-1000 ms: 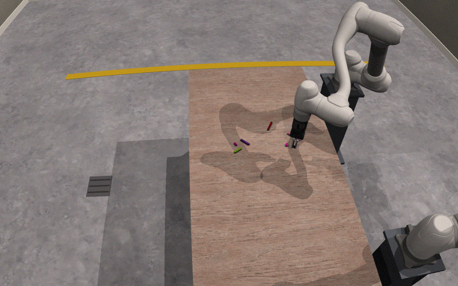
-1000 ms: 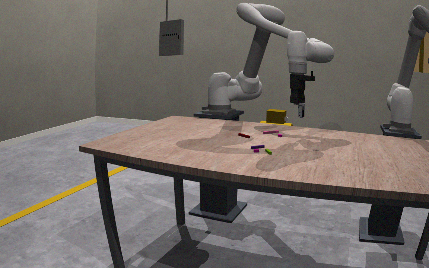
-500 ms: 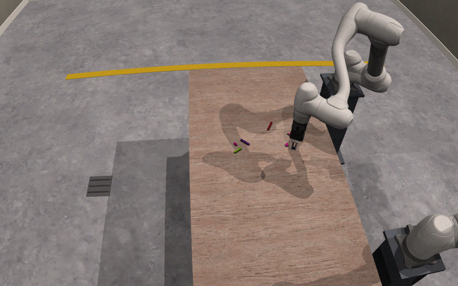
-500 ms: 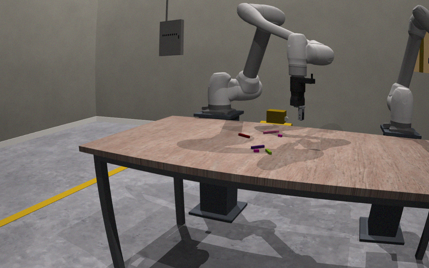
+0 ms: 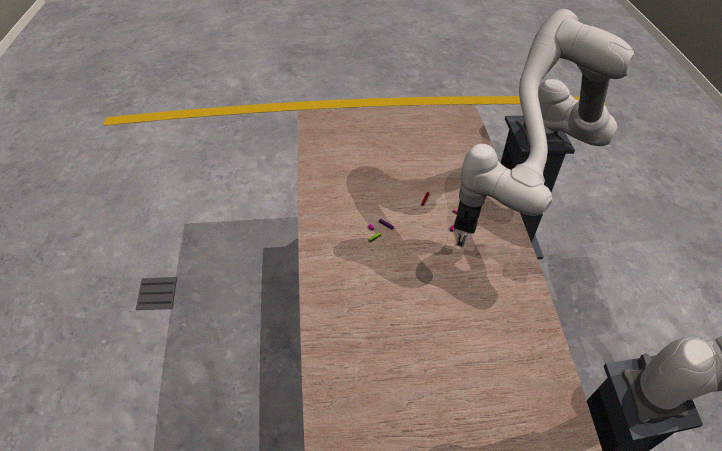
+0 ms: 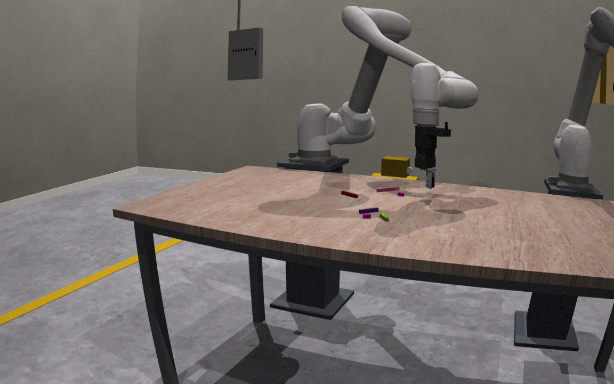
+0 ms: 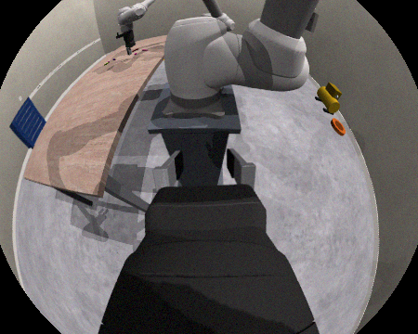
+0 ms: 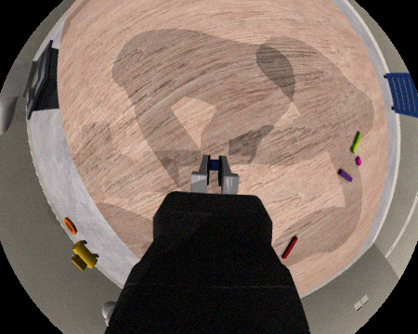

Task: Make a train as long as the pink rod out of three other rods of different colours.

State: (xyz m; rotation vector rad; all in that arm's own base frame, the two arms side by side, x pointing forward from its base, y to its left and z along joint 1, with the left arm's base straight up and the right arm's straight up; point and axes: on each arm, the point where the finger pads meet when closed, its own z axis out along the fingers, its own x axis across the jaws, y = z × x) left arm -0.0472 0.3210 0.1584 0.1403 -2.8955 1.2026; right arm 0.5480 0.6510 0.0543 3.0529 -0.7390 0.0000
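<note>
Right now my right hand is 290 mm short of the lime rod, 80 mm to the left of it and 50 mm above it. From my right hand the other things lie so: red rod 260 mm to the right, 80 mm ahead, 50 mm below; blue rod 20 mm below; pink rod 160 mm to the right, 50 mm below, 50 mm behind.
</note>
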